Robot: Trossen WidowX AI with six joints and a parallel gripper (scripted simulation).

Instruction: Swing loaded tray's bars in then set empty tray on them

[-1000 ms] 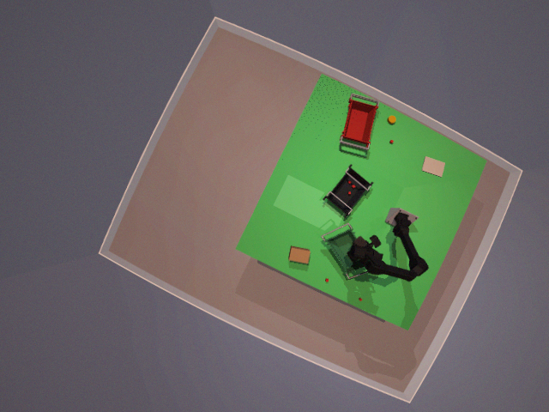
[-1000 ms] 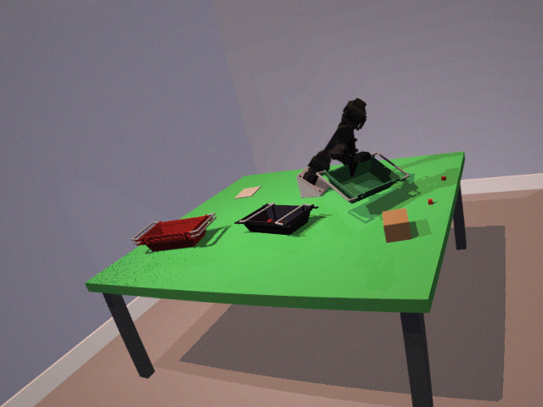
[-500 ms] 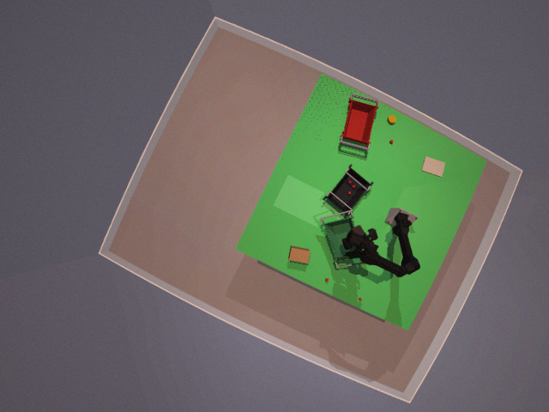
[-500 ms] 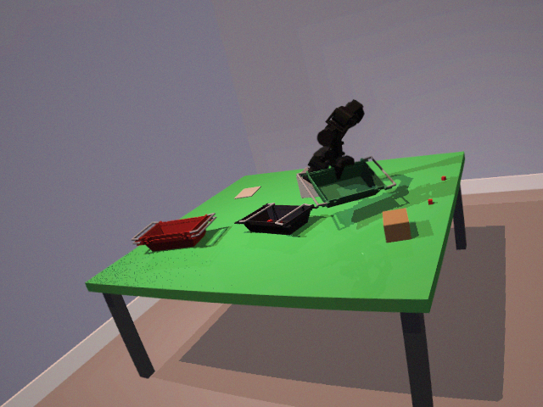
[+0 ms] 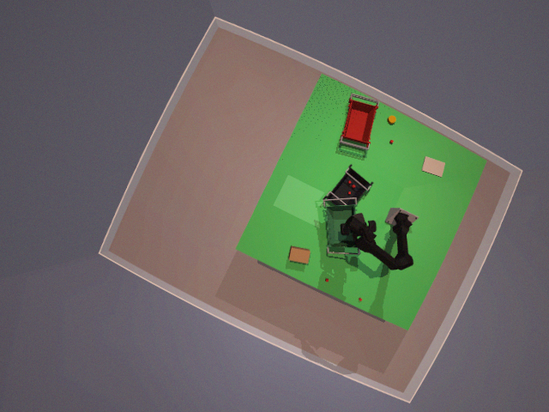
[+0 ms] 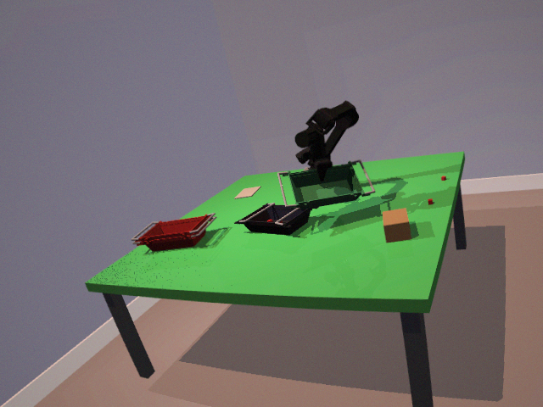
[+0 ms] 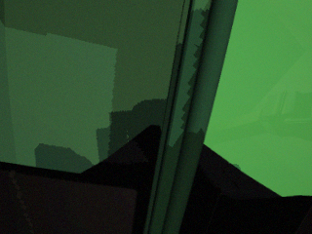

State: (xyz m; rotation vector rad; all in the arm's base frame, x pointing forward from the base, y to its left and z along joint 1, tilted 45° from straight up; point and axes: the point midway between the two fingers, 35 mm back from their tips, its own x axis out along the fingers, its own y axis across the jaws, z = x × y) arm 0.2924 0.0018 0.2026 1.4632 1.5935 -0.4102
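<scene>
Now: gripper tip 7 cm short of the green tray, 3 cm to the right of it and 1 cm below it. The rest, counted from my gripper tip: brown box: 28 cm to the left, 23 cm ahead, 11 cm below; then tan flat plate: 54 cm to the right, 47 cm behind, 14 cm below.
</scene>
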